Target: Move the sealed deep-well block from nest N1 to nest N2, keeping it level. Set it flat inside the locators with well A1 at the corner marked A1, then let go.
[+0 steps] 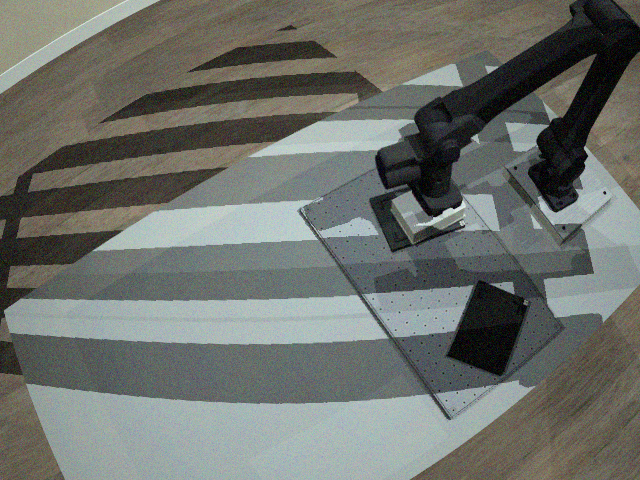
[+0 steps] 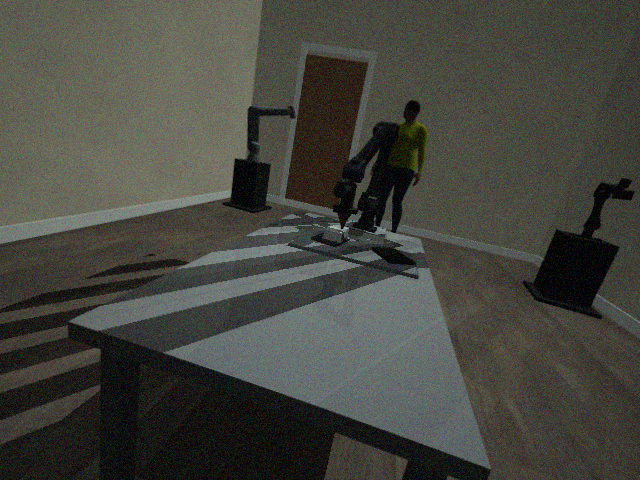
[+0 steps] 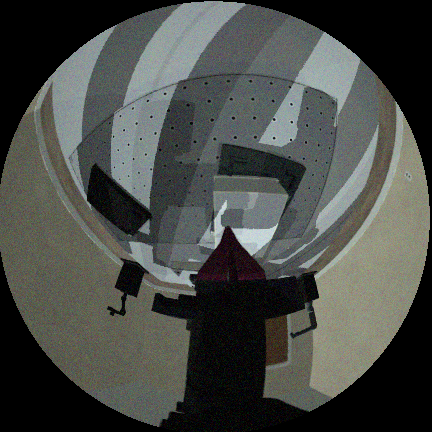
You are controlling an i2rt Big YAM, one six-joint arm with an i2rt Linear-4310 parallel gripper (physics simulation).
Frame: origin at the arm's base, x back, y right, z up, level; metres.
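Seen in the pictures: gripper, fingertip midpoint: (image 1: 430, 213) (image 2: 341, 228) (image 3: 227, 230); arm's base, origin of the base link: (image 1: 552, 186) (image 2: 364, 228).
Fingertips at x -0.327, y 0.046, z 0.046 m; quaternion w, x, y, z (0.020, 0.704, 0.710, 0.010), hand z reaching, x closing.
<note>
Offsets run from my fingertips to a thing's top centre.
The sealed deep-well block {dx +0.016, dy +0.025, dz -0.005 m} (image 1: 419, 220) (image 2: 333, 235) (image 3: 250, 201), pale grey with a flat top, sits level in nest N1 {dx +0.003, dy +0.041, dz -0.047 m} (image 1: 385, 226) (image 3: 257, 163), a black plate at the far end of the perforated board {dx -0.021, dy -0.085, dz -0.064 m} (image 1: 413, 305) (image 3: 241, 104). Nest N2 {dx +0.009, dy -0.242, dz -0.047 m} (image 1: 490, 326) (image 2: 391, 255) (image 3: 114, 199) is a black, empty rectangle at the near right of the board. My gripper (image 1: 441, 210) (image 2: 343, 223) (image 3: 227, 230) points straight down over the near edge of the block's top. Its dark red fingers are pressed together with nothing between them.
A second black robot base (image 1: 551, 176) stands on a plate to the right of the board. Beyond the table are a person in a yellow shirt (image 2: 409, 148), another arm on a black pedestal (image 2: 250, 183) and a door (image 2: 325, 129). Striped shadows cross the table.
</note>
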